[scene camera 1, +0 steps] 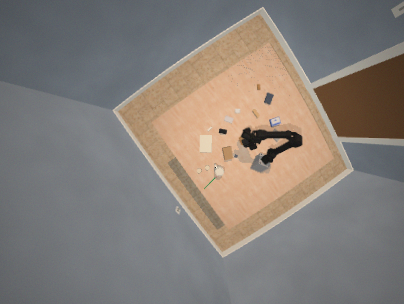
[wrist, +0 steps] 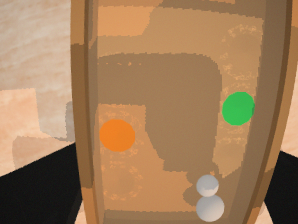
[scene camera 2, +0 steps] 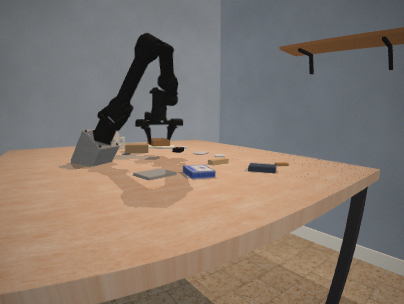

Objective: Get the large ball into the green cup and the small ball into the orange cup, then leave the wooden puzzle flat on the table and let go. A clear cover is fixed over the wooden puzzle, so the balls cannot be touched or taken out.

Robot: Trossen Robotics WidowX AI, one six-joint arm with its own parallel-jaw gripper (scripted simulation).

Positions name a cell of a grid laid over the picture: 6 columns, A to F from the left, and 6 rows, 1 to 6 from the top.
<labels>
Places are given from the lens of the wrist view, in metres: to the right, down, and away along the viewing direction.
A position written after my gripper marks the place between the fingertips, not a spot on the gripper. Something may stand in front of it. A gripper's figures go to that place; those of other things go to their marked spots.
my gripper (wrist: D5): 0.01, 0.02, 0.10
wooden puzzle (wrist: D3): 0.01, 0.00, 0.07
</labels>
